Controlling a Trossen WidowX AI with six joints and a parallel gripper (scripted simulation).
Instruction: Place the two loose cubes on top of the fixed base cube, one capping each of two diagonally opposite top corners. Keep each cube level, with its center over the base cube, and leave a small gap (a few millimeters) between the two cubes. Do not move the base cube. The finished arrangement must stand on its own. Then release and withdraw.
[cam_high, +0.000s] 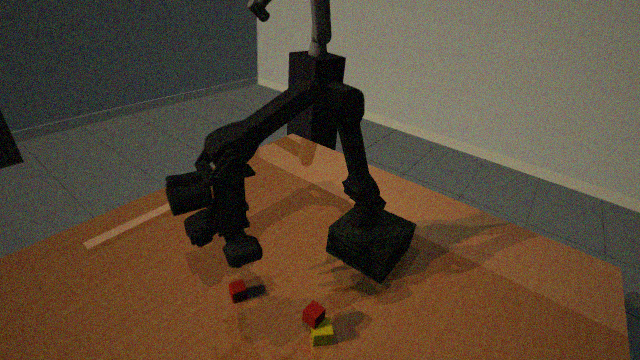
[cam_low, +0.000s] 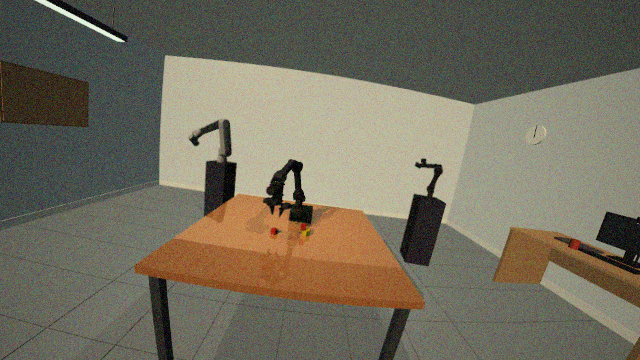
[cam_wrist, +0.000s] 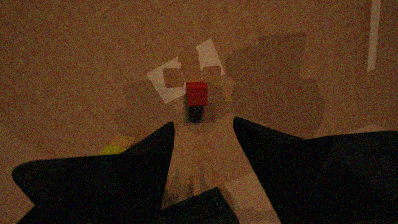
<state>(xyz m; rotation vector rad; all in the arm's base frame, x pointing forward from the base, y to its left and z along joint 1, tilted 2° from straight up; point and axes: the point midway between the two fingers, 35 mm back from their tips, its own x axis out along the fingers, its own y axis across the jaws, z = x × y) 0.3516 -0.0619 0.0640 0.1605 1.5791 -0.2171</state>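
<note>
Right now the yellow base cube is 20 cm to the left of my gripper tip, 11 cm below it and 8 cm behind it.
</note>
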